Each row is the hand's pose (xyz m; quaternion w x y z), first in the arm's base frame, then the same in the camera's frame.
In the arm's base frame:
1: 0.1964 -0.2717 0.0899 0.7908 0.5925 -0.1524 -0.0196
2: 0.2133 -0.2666 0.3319 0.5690 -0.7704 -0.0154 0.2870
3: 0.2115 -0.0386 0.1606 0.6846 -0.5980 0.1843 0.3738
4: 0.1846 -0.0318 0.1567 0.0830 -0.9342 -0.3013 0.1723
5: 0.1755 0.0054 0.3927 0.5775 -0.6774 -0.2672 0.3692
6: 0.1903 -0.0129 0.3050 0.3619 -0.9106 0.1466 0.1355
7: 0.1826 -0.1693 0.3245 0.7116 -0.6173 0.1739 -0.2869
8: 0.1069 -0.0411 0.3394 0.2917 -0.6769 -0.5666 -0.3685
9: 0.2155 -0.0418 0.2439 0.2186 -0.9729 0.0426 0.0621
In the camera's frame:
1: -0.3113 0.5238 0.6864 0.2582 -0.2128 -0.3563 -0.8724
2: -0.2173 0.4021 0.8742 0.2054 -0.1606 0.9276 -0.2676
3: -0.2537 0.2990 0.6107 0.2812 0.0522 0.8465 -0.4490
4: -0.2306 0.3058 0.5963 0.0739 -0.3875 0.8790 0.2679
5: -0.1111 0.1712 0.7537 0.3712 -0.3592 0.8219 -0.2400
6: -0.1663 0.2204 0.7010 0.0388 0.0329 -0.9946 0.0906
7: -0.1772 0.3395 0.8039 0.3290 0.1498 -0.7414 0.5654
8: -0.0824 0.2594 0.7204 0.2728 0.7868 -0.5530 0.0266
9: -0.2206 0.2618 0.6777 0.1115 0.1313 -0.9826 -0.0692

